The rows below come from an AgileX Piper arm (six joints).
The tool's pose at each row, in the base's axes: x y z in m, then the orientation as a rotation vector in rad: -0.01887, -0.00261, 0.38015, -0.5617, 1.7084, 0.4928; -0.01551, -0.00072, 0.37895, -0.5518, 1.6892, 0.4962; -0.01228, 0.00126, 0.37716, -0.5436, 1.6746, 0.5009; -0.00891, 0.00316, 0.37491, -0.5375, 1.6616, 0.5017; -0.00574, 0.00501, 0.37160, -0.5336, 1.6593, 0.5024; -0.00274, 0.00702, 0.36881, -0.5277, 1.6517, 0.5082; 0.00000, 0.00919, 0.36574, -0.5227, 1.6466, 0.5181; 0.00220, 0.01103, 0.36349, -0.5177, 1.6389, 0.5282; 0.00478, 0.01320, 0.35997, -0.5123, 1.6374, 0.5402; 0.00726, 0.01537, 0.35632, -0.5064, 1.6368, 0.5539; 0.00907, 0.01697, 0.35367, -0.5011, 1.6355, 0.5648; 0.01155, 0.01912, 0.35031, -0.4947, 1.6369, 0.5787; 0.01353, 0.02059, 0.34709, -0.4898, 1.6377, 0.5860; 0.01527, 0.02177, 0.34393, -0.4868, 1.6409, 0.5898; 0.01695, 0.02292, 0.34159, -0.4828, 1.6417, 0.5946; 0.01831, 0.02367, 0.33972, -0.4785, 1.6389, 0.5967
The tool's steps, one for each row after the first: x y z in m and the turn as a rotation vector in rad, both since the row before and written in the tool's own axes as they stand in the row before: 0.00040, -0.00058, 0.00398, 0.0023, -0.0211, 0.0015; 0.00108, -0.00043, 0.00403, 0.0007, -0.0165, 0.0028; 0.00158, -0.00059, 0.00414, 0.0022, -0.0140, -0.0001; 0.00272, -0.00053, 0.00409, 0.0016, -0.0034, 0.0020; 0.00223, -0.00029, 0.00397, -0.0009, -0.0094, 0.0044; 0.00257, -0.00002, 0.00388, -0.0040, -0.0071, 0.0070; 0.00186, 0.00004, 0.00313, -0.0044, -0.0095, 0.0063; 0.00309, -0.00002, 0.00377, -0.0049, -0.0040, 0.0096; 0.00325, -0.00001, 0.00369, -0.0057, -0.0034, 0.0112; 0.00237, -0.00004, 0.00269, -0.0043, -0.0036, 0.0090; 0.00299, -0.00011, 0.00362, -0.0053, -0.0016, 0.0123; 0.00292, -0.00037, 0.00279, -0.0019, -0.0013, 0.0074; 0.00289, -0.00047, 0.00241, -0.0004, 0.0017, 0.0050; 0.00208, -0.00039, 0.00227, -0.0008, -0.0008, 0.0054; 0.00166, -0.00046, 0.00172, 0.0007, -0.0041, 0.0028
